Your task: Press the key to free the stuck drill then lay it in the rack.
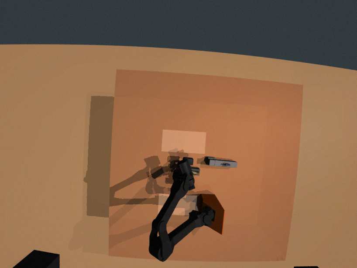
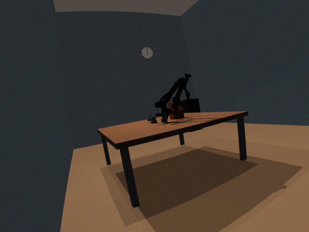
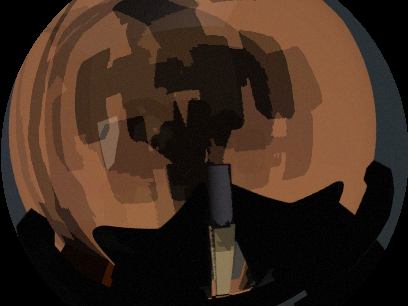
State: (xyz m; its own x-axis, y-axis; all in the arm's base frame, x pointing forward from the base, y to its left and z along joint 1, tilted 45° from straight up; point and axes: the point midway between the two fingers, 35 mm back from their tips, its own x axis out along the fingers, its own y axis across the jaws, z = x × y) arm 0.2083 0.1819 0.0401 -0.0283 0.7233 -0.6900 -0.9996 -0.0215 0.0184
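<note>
The drill lies 4 cm to the right of my gripper tip and 4 cm above it. The rest, counted from my gripper tip: dark block: 6 cm to the right, 1 cm above.
</note>
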